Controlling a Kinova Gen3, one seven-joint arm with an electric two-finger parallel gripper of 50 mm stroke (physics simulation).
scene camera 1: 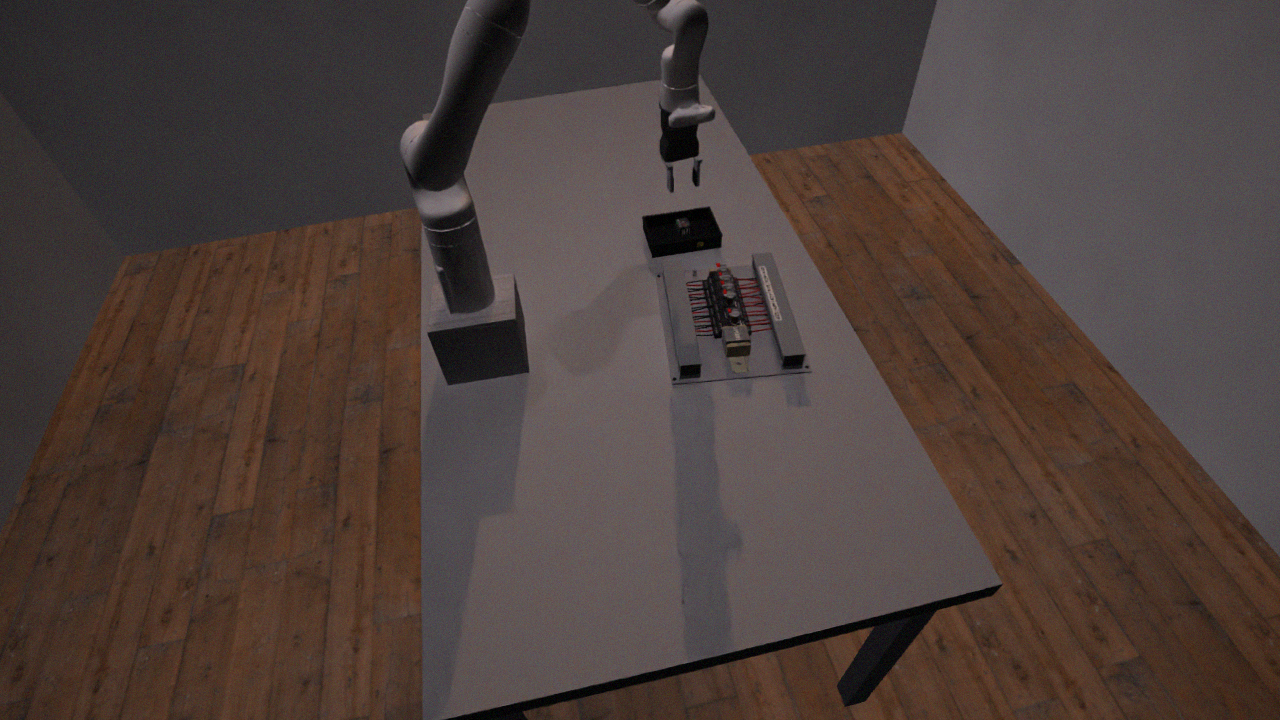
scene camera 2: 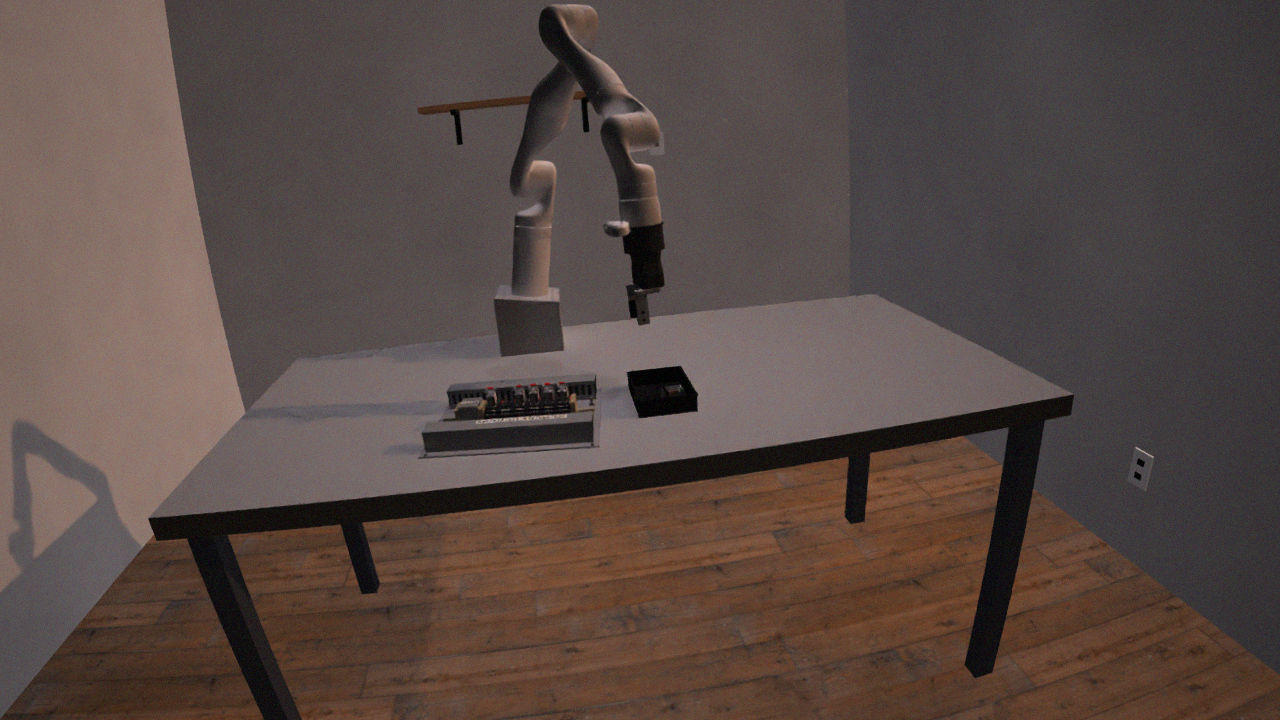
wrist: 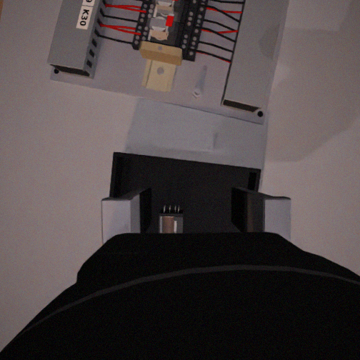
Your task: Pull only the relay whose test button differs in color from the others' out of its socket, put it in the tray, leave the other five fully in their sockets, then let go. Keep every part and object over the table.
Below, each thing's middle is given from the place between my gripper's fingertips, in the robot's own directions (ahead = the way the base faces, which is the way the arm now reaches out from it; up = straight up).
The black tray (scene camera 1: 701, 228) is 160 mm below my hand, 30 mm to the left of it and 10 mm ahead of it. Round my hand: panel (scene camera 1: 763, 360) 250 mm to the right, 160 mm below, 20 mm behind; tan end block (wrist: 149, 50) 150 mm to the right, 140 mm below, 10 mm ahead.
